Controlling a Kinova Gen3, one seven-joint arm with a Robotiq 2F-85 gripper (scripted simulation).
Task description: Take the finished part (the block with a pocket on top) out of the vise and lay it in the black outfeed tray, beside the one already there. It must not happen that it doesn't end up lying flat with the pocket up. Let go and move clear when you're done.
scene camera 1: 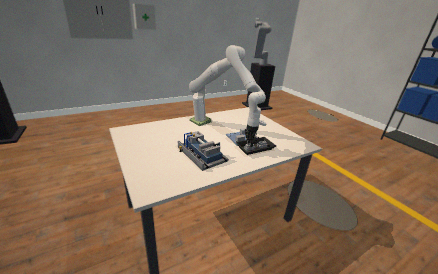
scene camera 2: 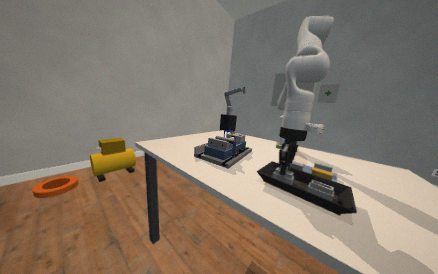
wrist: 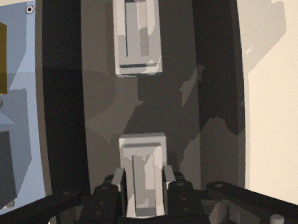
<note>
I see my gripper [scene camera 2: 283, 174].
My gripper also shows in the wrist view [wrist: 144, 180].
</note>
